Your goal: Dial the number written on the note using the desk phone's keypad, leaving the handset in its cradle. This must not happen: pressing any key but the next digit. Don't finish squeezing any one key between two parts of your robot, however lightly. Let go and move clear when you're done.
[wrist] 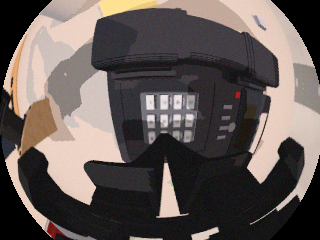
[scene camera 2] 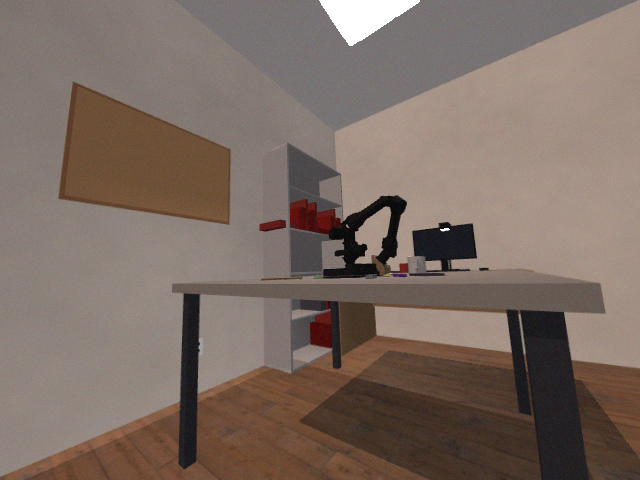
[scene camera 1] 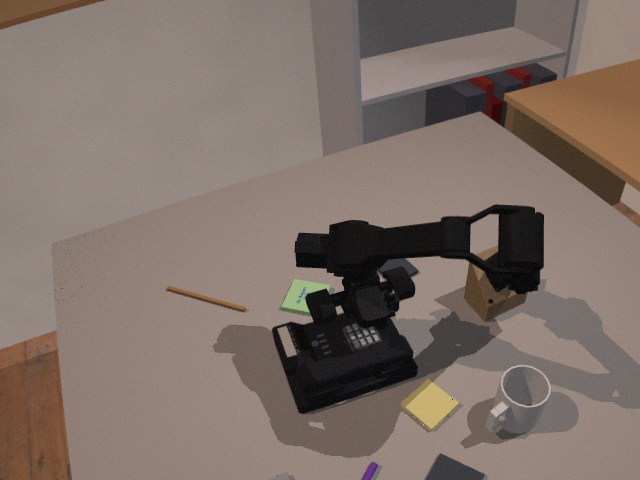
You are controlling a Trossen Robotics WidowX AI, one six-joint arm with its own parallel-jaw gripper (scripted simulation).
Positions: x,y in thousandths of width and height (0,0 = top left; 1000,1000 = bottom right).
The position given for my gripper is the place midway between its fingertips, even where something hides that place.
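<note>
My gripper (scene camera 1: 565,678) (wrist: 514,569), visible. Handset (wrist: 395,181), visible.
</note>
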